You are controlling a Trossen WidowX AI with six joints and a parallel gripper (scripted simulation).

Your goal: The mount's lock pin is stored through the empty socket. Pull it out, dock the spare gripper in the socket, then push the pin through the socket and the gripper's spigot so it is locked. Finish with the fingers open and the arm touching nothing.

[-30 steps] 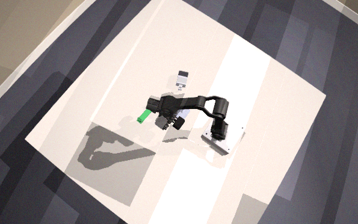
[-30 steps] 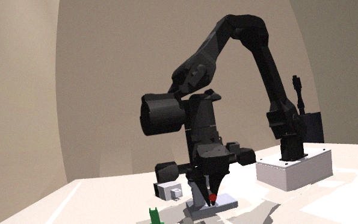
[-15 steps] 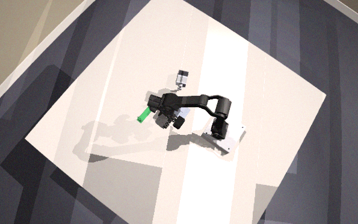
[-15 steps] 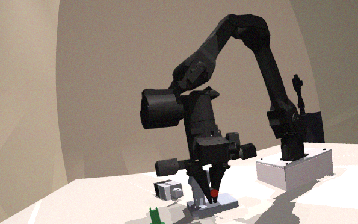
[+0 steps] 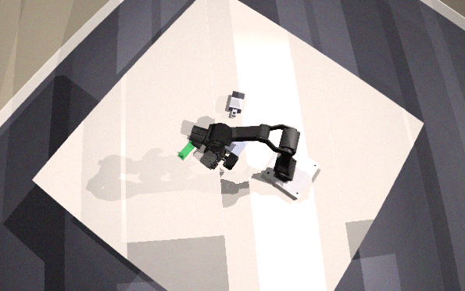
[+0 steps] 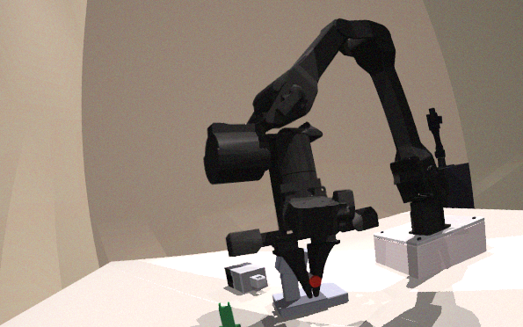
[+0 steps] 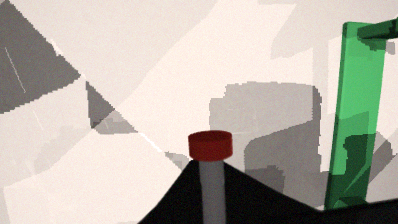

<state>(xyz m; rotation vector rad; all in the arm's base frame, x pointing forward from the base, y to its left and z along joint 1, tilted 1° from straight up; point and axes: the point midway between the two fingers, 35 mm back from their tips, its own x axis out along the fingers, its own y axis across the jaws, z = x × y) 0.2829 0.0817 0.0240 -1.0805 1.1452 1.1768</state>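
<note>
My gripper tip is 120 mm short of the green stand, 10 mm to the left of it and 30 mm above it. Also, from my gripper tip: spare gripper 40 mm ahead, 270 mm to the right, 30 mm below; then grey mount 20 mm behind, 110 mm to the right.
</note>
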